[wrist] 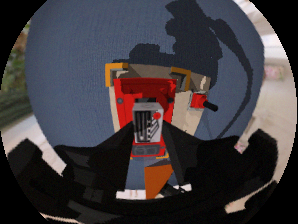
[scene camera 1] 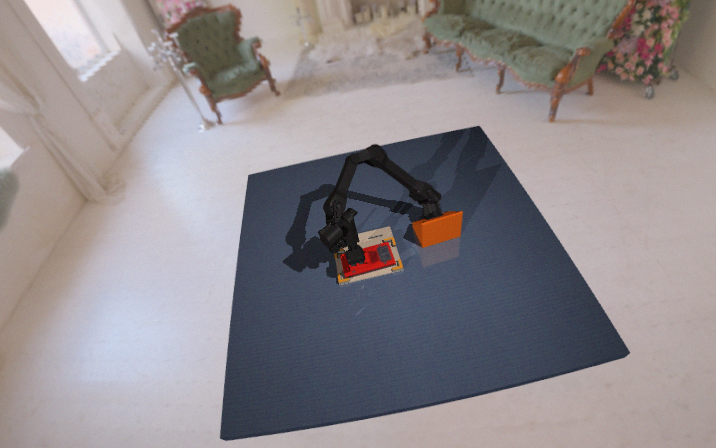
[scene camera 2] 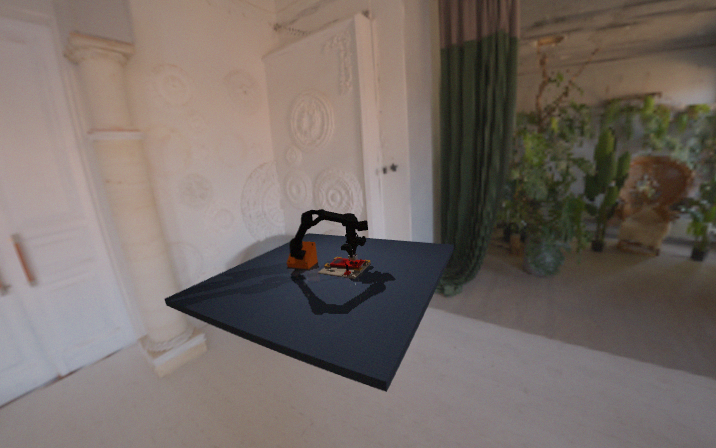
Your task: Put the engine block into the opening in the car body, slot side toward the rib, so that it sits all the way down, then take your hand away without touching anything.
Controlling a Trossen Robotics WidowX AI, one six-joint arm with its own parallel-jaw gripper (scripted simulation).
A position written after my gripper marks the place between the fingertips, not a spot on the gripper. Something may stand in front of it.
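Note:
Grey engine block (wrist: 147, 117): held by my gripper (wrist: 147, 123). Scene camera 1 misses the block, hidden by my gripper. A red car body (scene camera 1: 377, 257) is visible, the body (wrist: 158, 90) in the wrist view as well. I also see a grey slab (wrist: 185, 118).

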